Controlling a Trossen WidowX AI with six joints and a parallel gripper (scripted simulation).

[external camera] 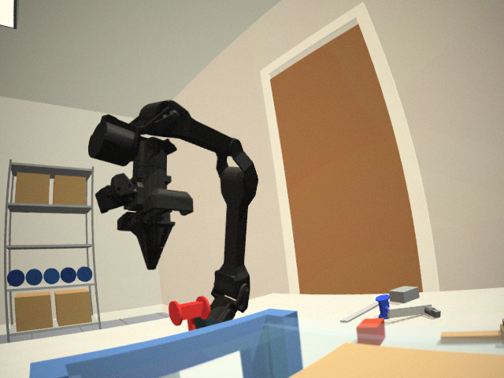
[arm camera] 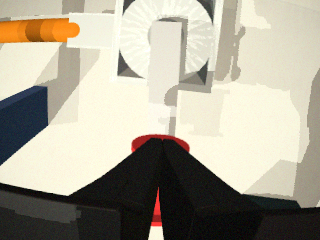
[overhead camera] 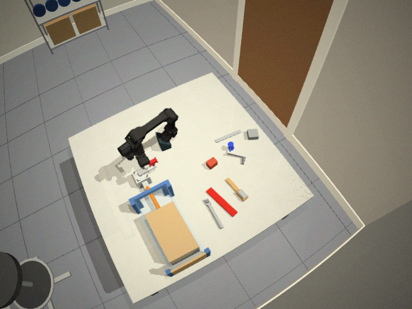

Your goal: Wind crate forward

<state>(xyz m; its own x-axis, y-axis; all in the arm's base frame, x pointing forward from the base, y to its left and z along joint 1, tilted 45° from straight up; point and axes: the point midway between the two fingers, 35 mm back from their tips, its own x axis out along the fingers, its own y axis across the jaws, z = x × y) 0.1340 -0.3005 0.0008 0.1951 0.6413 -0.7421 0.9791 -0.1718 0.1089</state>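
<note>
Right now my gripper tip is 90 mm above the red grip and 60 mm to the right of it. Also, from my gripper tip: red bar: 400 mm ahead, 300 mm to the left, 210 mm below; wooden brush: 430 mm to the left, 390 mm ahead, 200 mm below; winch: 190 mm below, 50 mm to the right, 10 mm behind.
</note>
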